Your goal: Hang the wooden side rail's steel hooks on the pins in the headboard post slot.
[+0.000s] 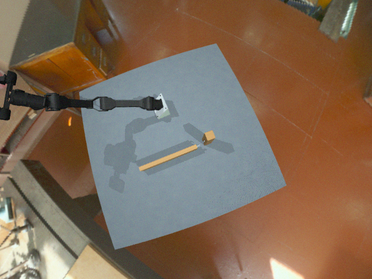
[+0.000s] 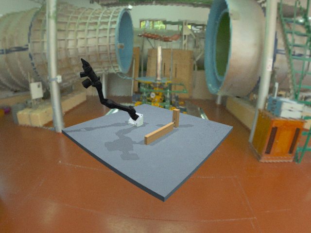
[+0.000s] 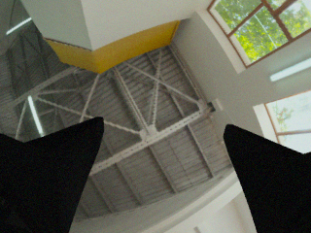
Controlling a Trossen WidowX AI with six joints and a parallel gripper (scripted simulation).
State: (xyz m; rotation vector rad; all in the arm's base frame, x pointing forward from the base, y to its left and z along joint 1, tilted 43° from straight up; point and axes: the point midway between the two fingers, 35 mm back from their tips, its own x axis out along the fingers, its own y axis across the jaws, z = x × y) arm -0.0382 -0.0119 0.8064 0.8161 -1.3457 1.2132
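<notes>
Now: gripper tip 82 cm to the right of the wooden headboard post, 60 cm above it and 28 cm short of it.
</notes>
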